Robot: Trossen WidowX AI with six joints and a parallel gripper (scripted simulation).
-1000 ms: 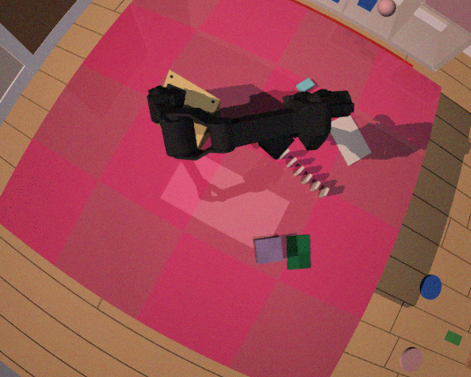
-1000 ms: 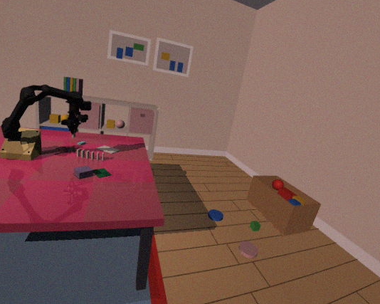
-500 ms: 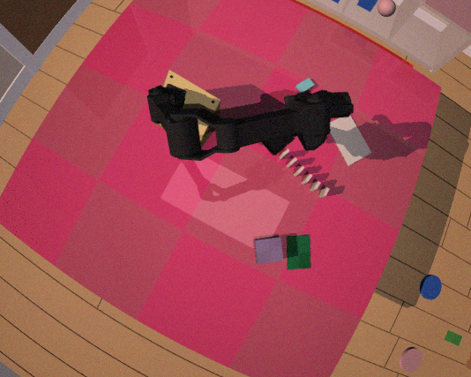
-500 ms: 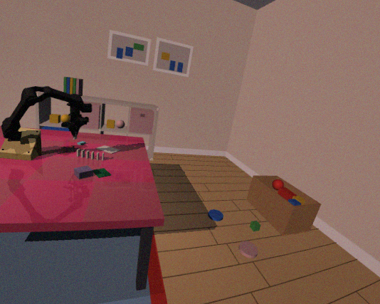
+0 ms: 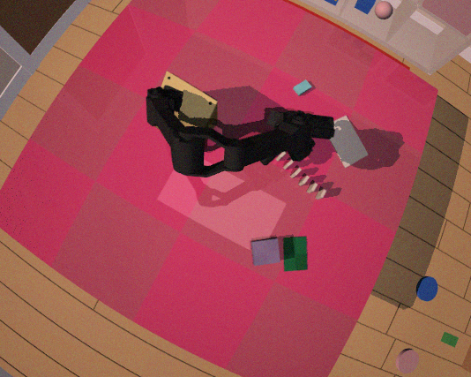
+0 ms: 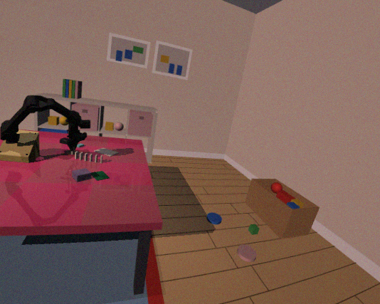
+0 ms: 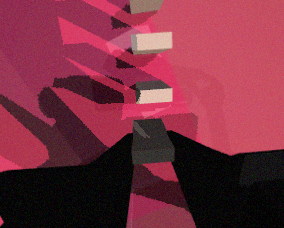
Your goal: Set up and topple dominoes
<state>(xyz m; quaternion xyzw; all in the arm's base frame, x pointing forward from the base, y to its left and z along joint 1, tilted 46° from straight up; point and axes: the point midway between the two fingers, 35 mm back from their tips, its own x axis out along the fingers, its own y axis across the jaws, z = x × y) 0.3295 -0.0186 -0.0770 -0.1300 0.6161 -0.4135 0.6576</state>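
The cyan block lies 1 cm behind my gripper tip, 25 cm to the left of it and 4 cm below it. Round my gripper tip: purple block 12 cm ahead, 30 cm to the right, 3 cm below; green flat piece 21 cm ahead, 26 cm to the right, 5 cm below; grey sheet 21 cm ahead, 15 cm to the left, 5 cm below.
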